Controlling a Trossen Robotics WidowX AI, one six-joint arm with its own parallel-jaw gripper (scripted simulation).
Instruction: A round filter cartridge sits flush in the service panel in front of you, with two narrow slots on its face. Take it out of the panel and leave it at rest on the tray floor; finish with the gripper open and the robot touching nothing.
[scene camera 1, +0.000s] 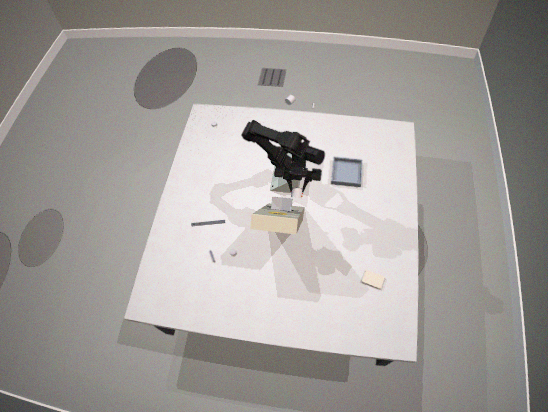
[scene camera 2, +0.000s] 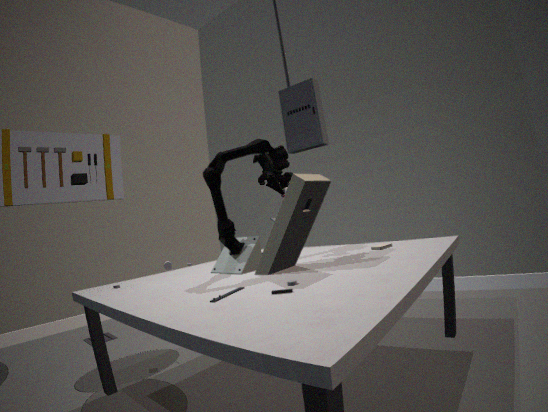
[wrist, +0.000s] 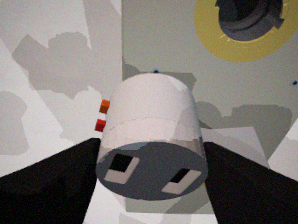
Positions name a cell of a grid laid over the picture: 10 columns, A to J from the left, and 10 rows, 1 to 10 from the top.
Labels:
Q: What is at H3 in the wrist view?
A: A service panel.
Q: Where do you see my gripper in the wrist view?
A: At F7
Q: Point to a service panel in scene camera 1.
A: E6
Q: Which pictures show my gripper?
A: Scene camera 1, scene camera 2 and the wrist view: all of them.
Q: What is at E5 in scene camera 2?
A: My gripper.

